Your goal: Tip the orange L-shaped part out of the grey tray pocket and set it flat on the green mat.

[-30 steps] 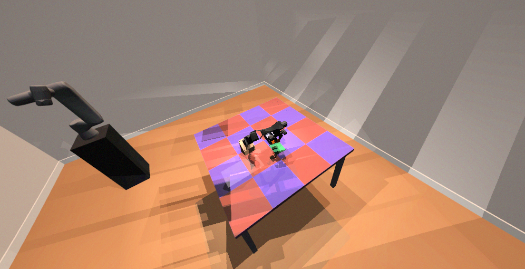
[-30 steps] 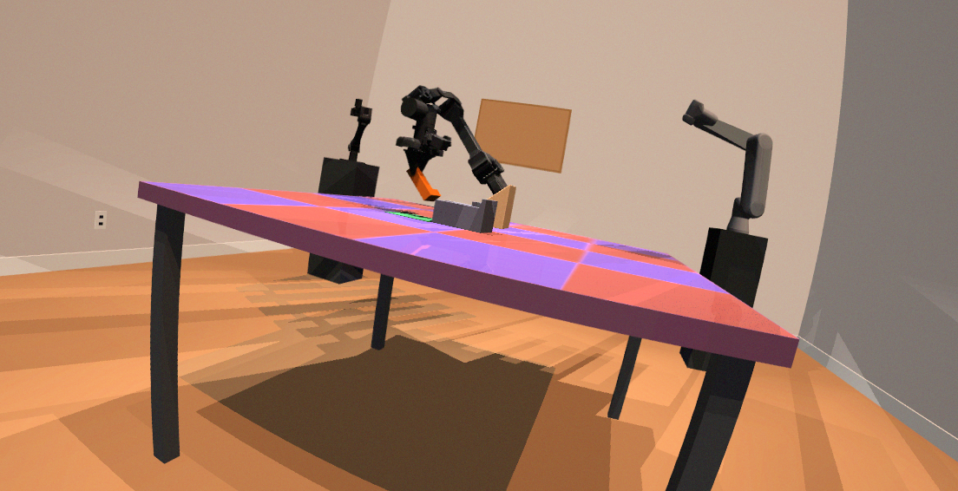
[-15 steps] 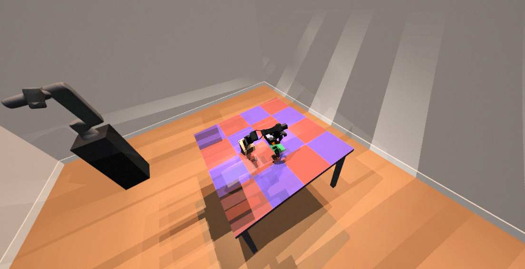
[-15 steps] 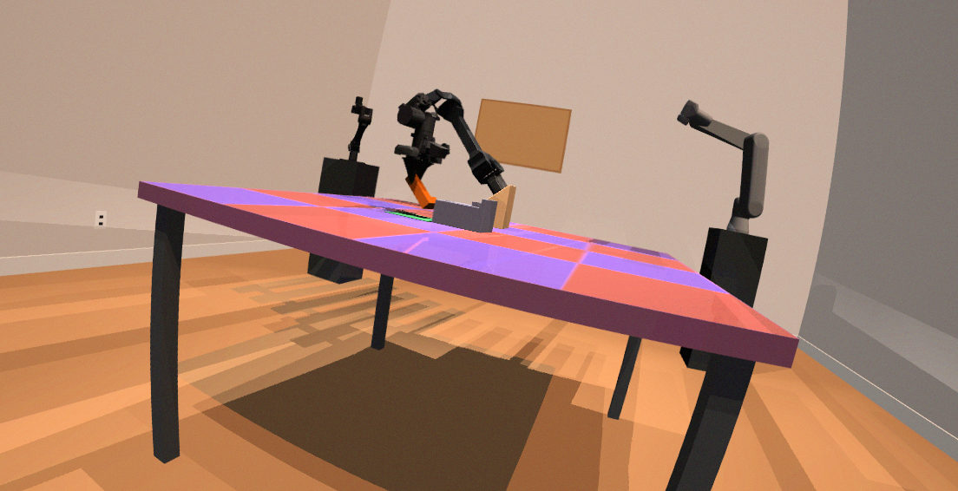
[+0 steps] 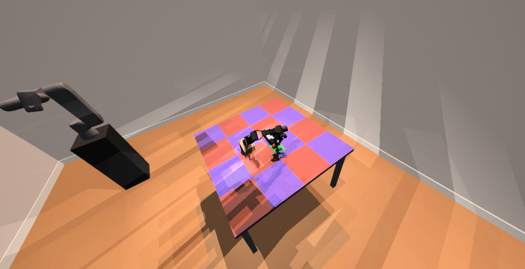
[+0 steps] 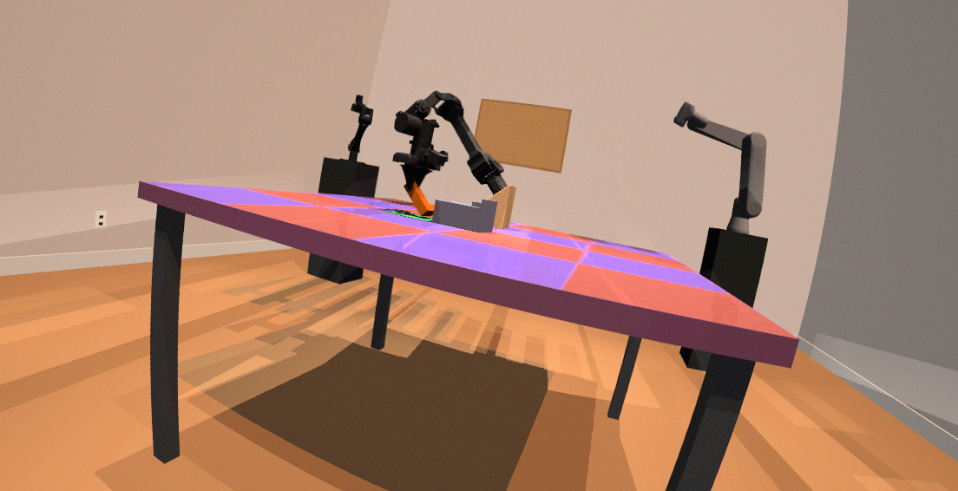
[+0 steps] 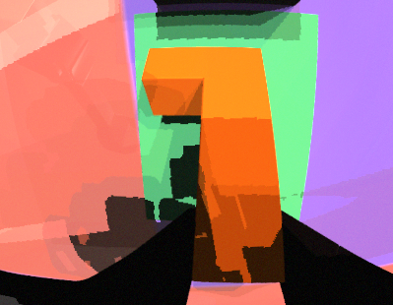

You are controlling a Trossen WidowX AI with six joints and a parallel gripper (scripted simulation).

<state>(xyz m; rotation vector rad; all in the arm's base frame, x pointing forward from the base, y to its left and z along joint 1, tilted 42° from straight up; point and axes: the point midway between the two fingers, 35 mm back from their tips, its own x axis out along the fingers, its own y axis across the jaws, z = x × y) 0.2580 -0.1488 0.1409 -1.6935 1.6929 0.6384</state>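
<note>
Now: the orange L-shaped part 40 mm to the left of my gripper tip, 30 mm below it and 10 mm behind it.
</note>
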